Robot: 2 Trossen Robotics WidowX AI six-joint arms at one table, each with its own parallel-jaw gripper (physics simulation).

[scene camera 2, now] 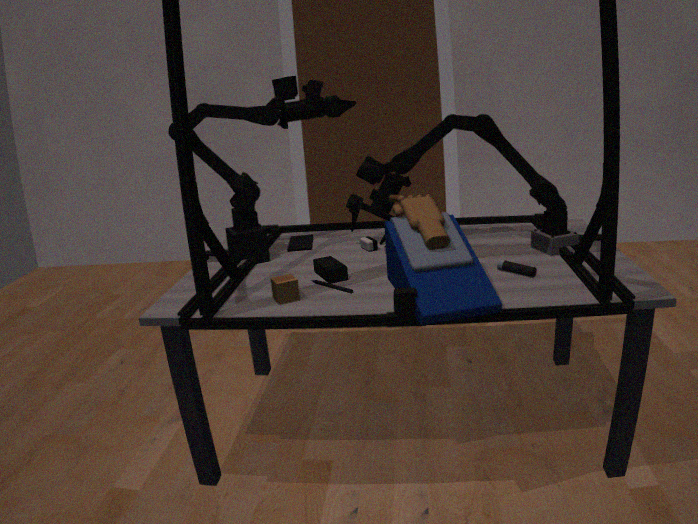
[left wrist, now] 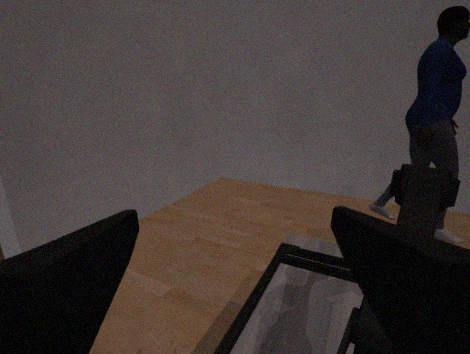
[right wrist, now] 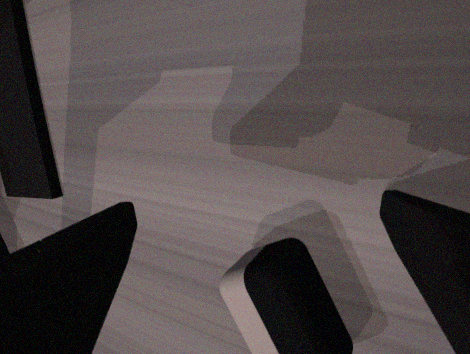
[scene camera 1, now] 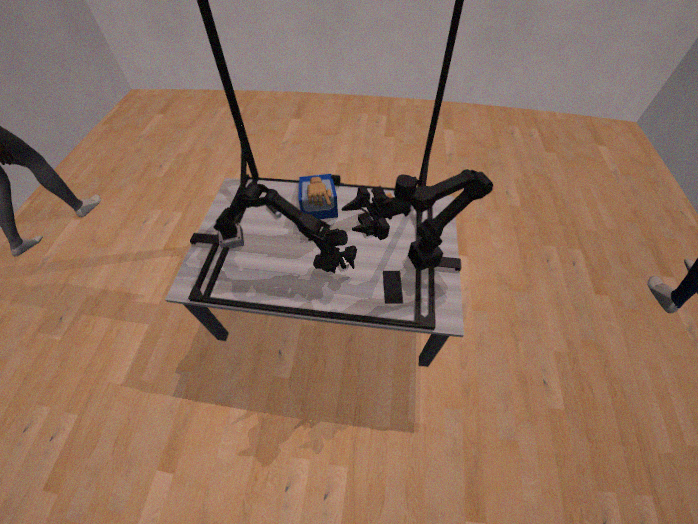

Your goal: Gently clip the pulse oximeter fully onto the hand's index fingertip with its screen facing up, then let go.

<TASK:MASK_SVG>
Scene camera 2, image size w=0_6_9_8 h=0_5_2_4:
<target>my left gripper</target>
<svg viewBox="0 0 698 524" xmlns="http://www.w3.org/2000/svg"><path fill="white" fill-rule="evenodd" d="M302 86L302 91L306 93L305 99L299 100L303 109L302 120L324 117L325 115L329 118L340 117L341 114L356 105L356 101L340 100L337 95L326 96L325 99L320 97L323 86L321 81L309 80L308 84Z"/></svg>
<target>my right gripper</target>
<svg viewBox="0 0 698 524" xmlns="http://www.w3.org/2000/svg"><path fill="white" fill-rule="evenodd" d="M394 202L391 202L389 196L381 192L380 189L378 191L372 190L369 199L373 200L371 206L363 203L364 198L355 194L350 195L346 207L352 213L351 232L354 230L360 209L390 221L390 218L394 217L389 214Z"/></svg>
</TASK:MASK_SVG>
